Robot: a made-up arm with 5 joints.
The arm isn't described. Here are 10 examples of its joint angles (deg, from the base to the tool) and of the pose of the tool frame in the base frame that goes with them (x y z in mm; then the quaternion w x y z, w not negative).
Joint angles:
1: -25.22 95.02 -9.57 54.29 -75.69
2: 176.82 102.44 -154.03 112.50 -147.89
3: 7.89 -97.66 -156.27 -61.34 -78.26
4: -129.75 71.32 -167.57 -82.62 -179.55
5: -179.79 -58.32 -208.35 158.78 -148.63
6: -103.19 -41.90 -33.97 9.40 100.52
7: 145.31 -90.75 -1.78 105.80 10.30
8: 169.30 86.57 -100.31 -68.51 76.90
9: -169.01 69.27 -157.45 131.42 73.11
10: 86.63 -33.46 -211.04 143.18 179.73
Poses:
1: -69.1 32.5 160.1 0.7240 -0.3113 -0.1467 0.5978
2: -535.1 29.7 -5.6 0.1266 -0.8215 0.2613 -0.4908
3: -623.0 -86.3 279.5 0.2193 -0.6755 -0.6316 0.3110
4: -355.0 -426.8 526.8 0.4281 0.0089 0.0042 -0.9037
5: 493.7 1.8 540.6 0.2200 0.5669 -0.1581 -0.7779
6: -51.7 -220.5 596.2 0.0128 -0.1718 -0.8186 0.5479
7: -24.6 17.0 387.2 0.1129 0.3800 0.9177 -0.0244
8: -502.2 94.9 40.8 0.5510 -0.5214 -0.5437 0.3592
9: -592.7 -115.1 358.3 0.2736 0.4796 0.7964 0.2468
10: -22.0 -374.2 732.1 0.5640 -0.4360 0.4602 0.5292
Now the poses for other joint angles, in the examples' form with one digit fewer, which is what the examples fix.
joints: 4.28 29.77 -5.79 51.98 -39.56
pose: 92 7 189 0.186 -0.731 -0.294 0.586
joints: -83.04 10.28 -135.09 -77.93 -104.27
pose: 31 -253 877 0.978 -0.194 -0.036 -0.062
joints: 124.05 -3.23 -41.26 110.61 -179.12
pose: -149 221 390 0.252 0.737 -0.399 0.484
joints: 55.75 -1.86 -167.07 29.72 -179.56
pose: 23 34 1014 0.827 -0.162 0.309 0.441
